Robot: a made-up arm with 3 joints. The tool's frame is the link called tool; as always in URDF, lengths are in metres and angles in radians. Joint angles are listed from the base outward. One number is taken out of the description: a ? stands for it. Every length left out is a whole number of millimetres.
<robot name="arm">
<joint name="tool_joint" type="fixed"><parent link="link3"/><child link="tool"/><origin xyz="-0.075 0 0.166" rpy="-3.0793 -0.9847 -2.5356"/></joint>
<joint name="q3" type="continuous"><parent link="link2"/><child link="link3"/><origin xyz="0 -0.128 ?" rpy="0 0 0"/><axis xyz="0 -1 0"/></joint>
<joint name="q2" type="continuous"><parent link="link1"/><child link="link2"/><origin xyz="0.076 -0.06 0" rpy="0 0 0"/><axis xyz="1 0 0"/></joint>
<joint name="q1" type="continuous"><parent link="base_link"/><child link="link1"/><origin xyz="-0.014 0.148 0.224" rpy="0 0 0"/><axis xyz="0 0 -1"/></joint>
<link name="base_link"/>
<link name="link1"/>
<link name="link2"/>
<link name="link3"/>
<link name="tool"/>
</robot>
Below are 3 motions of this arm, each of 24 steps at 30 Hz.
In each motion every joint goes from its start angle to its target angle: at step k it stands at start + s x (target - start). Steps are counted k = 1, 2, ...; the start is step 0. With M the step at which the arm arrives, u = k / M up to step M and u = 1 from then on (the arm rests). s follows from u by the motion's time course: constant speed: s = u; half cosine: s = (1 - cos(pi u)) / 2; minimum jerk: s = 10 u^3 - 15 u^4 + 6 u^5.
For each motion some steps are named. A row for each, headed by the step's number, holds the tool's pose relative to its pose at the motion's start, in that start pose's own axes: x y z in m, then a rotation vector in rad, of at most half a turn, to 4 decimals.
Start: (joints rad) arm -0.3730 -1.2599 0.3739
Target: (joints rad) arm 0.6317 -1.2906 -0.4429
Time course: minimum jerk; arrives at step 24
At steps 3, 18, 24:
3: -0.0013 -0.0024 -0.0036 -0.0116 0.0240 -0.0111
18: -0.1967 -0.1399 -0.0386 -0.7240 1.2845 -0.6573
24: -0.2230 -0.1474 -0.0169 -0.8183 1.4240 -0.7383

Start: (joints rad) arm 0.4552 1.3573 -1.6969
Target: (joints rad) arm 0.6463 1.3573 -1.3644
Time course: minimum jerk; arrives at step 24
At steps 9, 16, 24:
9: -0.0068 0.0141 0.0304 0.0407 -0.1198 0.0673
16: -0.0302 0.0372 0.0868 0.1145 -0.3441 0.1945
24: -0.0436 0.0450 0.1090 0.1436 -0.4355 0.2469

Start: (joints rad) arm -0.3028 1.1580 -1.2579
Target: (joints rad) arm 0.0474 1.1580 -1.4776
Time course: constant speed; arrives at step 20
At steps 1, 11, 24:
1: -0.0011 0.0009 0.0047 -0.0032 -0.0080 -0.0005
11: -0.0155 0.0087 0.0509 -0.0325 -0.0890 -0.0086
24: -0.0342 0.0145 0.0903 -0.0539 -0.1630 -0.0200

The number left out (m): 0.107
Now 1 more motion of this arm.
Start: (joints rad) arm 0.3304 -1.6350 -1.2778
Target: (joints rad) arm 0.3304 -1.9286 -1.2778
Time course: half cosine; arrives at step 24
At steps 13, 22, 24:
13: -0.0002 0.0414 -0.0123 -0.1106 0.0348 0.1188
22: -0.0037 0.0708 -0.0242 -0.1923 0.0605 0.2065
24: -0.0039 0.0719 -0.0247 -0.1956 0.0615 0.2101

